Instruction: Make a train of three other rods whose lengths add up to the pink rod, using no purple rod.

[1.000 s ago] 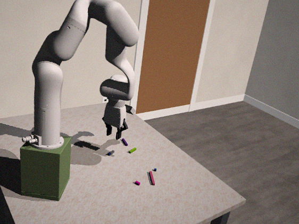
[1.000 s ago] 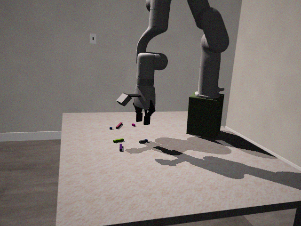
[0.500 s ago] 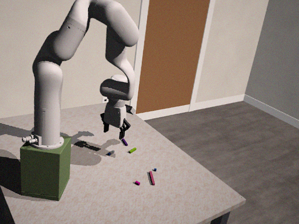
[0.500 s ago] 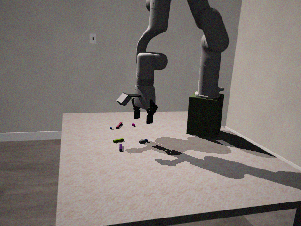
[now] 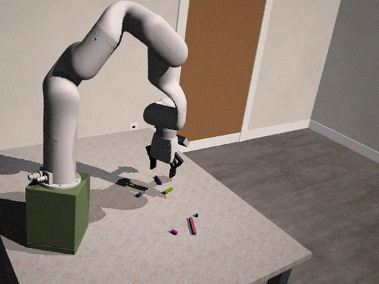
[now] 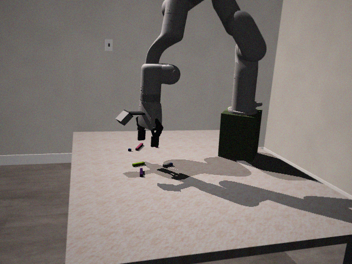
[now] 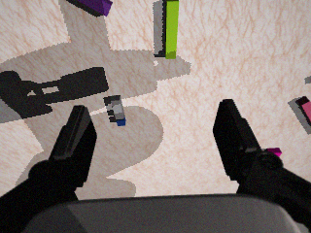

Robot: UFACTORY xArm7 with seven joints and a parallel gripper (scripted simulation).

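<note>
The lime rod is 100 mm below my hand, 30 mm ahead of it and 10 mm to the right of it. The rest, counted from my hand: pink rod (230 mm to the right, 100 mm below, 60 mm behind); then grey rod (100 mm below, 70 mm behind, 30 mm to the left); then purple rod (100 mm below, 70 mm to the left, 50 mm ahead).
</note>
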